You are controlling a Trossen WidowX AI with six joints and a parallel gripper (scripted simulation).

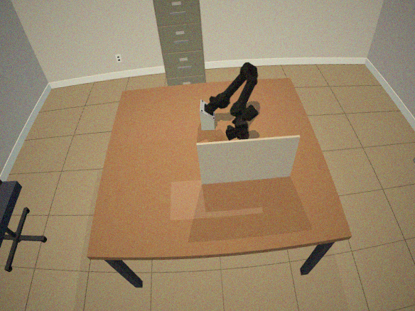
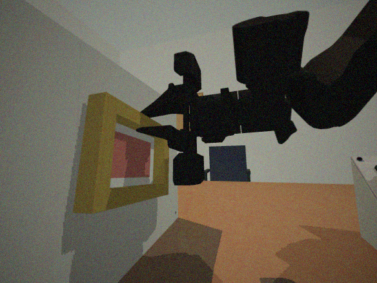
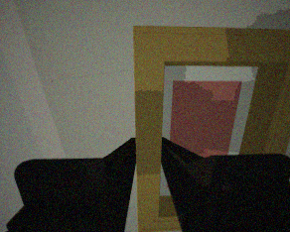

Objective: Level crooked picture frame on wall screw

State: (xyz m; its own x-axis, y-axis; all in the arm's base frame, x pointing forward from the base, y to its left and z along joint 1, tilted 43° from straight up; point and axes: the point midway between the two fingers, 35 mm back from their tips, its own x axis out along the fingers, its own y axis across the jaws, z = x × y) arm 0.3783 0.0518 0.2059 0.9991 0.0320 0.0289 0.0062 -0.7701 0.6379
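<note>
My gripper tip is now 10 mm to the right of the picture frame and 50 mm above it. The rest, counted from my gripper tip: grey wall panel (20 mm ahead, 20 mm to the left, 70 mm below).
</note>
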